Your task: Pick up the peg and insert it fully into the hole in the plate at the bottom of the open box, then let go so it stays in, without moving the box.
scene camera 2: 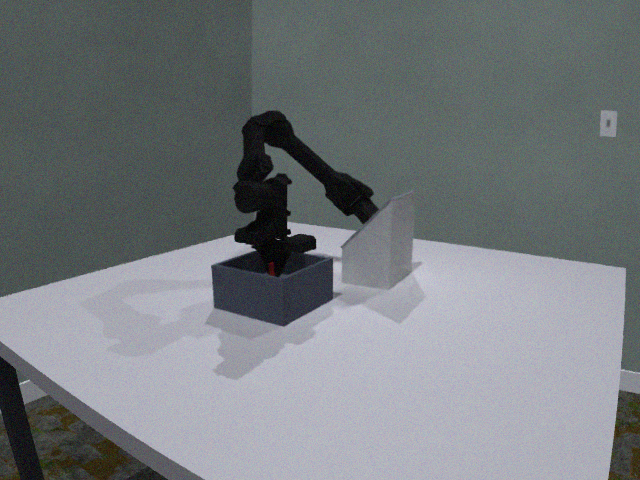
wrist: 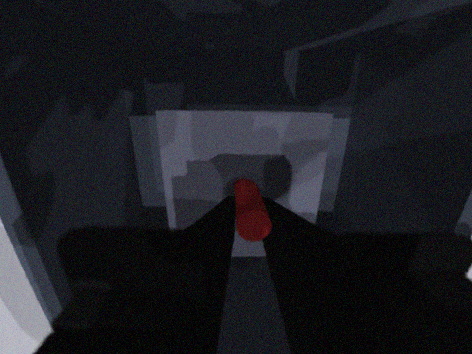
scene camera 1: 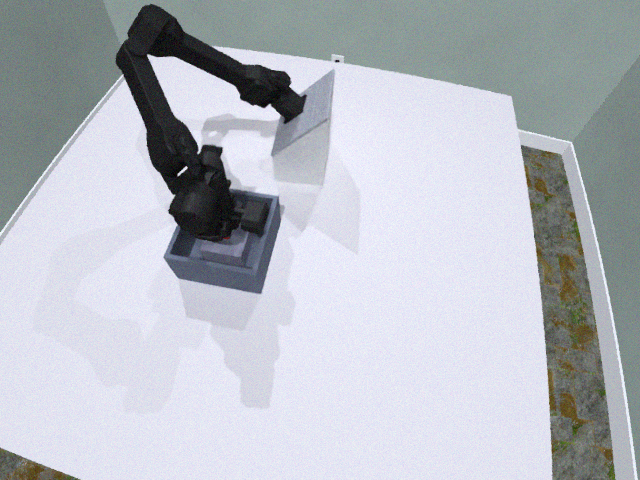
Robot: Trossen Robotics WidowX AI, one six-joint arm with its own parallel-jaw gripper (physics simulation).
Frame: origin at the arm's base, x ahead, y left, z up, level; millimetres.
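Seen in the pictures: gripper, fingertip midpoint: [wrist: 246, 204]; arm's base at its link origin: [scene camera 2: 375, 222] [scene camera 1: 295, 109].
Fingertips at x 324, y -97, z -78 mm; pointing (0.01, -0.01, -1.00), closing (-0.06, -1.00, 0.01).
Pixels of each thing's middle, then the offset from my fingertips to it. Level surfaces: height alone.
- red peg at the middle of its body: [wrist: 246, 190] [scene camera 2: 272, 280] 6 mm ahead, 0 mm left, 6 mm down
- open blue-grey box at the middle of its body: [wrist: 242, 187] [scene camera 2: 273, 283] [scene camera 1: 227, 237] 5 mm ahead, 2 mm left, 12 mm down
- pale plate at the middle of its body: [wrist: 241, 179] [scene camera 1: 228, 241] 5 mm ahead, 2 mm left, 26 mm down
- white table at its surface level: 61 mm down
The red peg [scene camera 1: 226, 237] [scene camera 2: 271, 268] [wrist: 252, 215] is held between the black fingers of my gripper [scene camera 2: 277, 272] [wrist: 246, 204], which is shut on it. The gripper reaches down into the open blue-grey box [scene camera 1: 219, 276] [scene camera 2: 248, 294]. In the wrist view the peg's near end faces the camera, and its far end meets the pale plate [scene camera 1: 222, 251] [wrist: 225, 132] where the hole is. The hole's rim is mostly hidden by the peg and shadow, and I cannot tell how deep the peg's end sits.
The box walls stand close around the gripper. A pale sloped block [scene camera 1: 299, 160] [scene camera 2: 374, 258] stands behind and to the right of the box, with the arm's base end coming out of its slanted face. The white table [scene camera 1: 413, 310] [scene camera 2: 413, 361] bears the box and block.
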